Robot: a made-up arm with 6 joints.
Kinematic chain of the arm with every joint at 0, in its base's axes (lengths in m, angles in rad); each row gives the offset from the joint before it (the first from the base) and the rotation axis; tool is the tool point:
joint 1: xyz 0 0 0.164 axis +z
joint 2: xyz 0 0 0 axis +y
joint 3: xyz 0 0 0.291 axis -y
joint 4: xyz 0 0 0 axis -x
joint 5: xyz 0.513 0 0 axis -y
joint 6: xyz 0 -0.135 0 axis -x
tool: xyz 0 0 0
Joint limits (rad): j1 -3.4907..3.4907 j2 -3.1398..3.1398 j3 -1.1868..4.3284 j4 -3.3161..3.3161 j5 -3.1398..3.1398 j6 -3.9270..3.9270
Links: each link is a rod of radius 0.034 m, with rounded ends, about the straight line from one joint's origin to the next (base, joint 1, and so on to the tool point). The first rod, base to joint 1, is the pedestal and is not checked.
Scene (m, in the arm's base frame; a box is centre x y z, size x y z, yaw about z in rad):
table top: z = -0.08
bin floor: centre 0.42 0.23 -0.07 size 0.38 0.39 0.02 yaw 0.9
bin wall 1: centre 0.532 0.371 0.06 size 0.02 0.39 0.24 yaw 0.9
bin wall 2: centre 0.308 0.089 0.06 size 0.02 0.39 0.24 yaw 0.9
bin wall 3: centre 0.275 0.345 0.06 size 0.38 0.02 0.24 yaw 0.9
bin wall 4: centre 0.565 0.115 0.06 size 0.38 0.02 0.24 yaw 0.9
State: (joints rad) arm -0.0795 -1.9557 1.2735 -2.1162 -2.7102 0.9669
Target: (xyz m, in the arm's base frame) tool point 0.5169 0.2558 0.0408
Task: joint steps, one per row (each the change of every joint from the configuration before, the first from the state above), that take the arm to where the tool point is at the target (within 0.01 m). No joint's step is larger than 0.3 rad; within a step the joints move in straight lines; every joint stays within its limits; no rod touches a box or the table.
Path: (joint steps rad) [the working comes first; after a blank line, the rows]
Joints at the target: -2.4587 -0.6834 3.2876 -2.8119 -2.7102 0.9669
Straight joint move there: touches bin wall 1, bin wall 3.

1: -0.2753 0.2099 0.1899 -0.0942 0.0353 0.0419
2: -0.2753 0.2100 0.1899 -0.0941 0.0354 0.0419
3: -0.2752 0.2099 0.1899 -0.0942 0.0353 0.0419
4: -0.2753 0.2099 0.1898 -0.0942 0.0354 0.0419
5: -0.2753 0.2099 0.1899 -0.0941 0.0353 0.0419
6: -0.2506 0.1612 0.2677 -0.0571 -0.0441 -0.0524
7: -0.2507 0.1612 0.2676 -0.0571 -0.0442 -0.0524
8: -0.2506 0.1611 0.2677 -0.0571 -0.0442 -0.0523
9: -0.2507 0.1612 0.2677 -0.0571 -0.0442 -0.0524
10: -0.0001 -0.2110 -0.0030 0.0017 0.0000 0.0000
11: -0.0001 -0.2110 -0.0030 0.0018 0.0000 0.0000

